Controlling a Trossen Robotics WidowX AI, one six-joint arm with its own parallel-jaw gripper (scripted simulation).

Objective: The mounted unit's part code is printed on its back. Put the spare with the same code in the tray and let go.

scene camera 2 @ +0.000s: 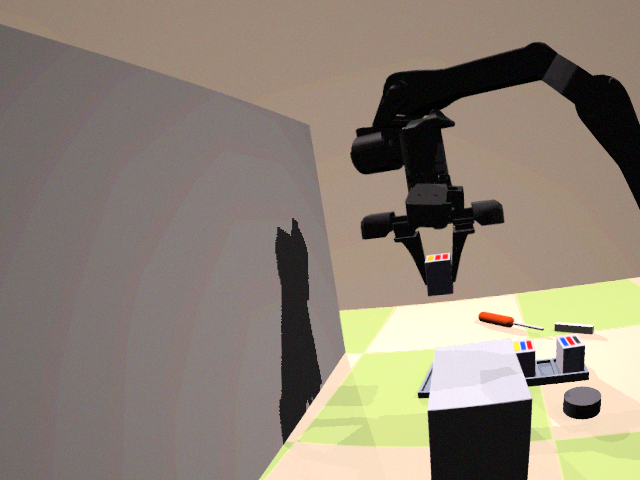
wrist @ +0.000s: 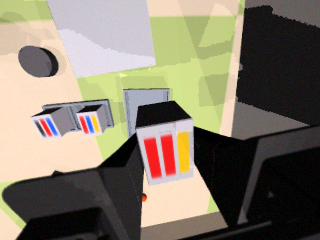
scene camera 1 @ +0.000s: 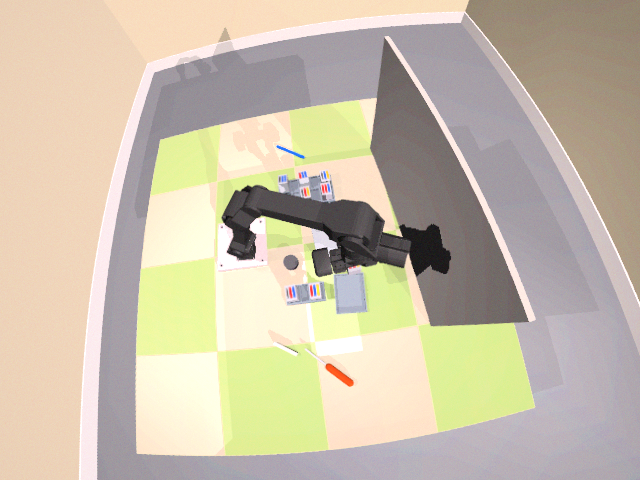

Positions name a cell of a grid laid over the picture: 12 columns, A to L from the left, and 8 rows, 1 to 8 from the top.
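A tall grey panel (scene camera 2: D6) stands in the scene, along with a rack (scene camera 2: K7). A black puck (scene camera 2: K7) is there too, and the wrist view shows the puck (wrist: B3) as well. Scene camera 1 shows a grey tray (scene camera 1: G5), and the tray (wrist: F4) appears in the wrist view besides. A dark spare (scene camera 2: I5) is carried by the gripper (scene camera 2: I5). Scene camera 1 also catches the gripper (scene camera 1: G5), as does the wrist view, with the gripper (wrist: G5).
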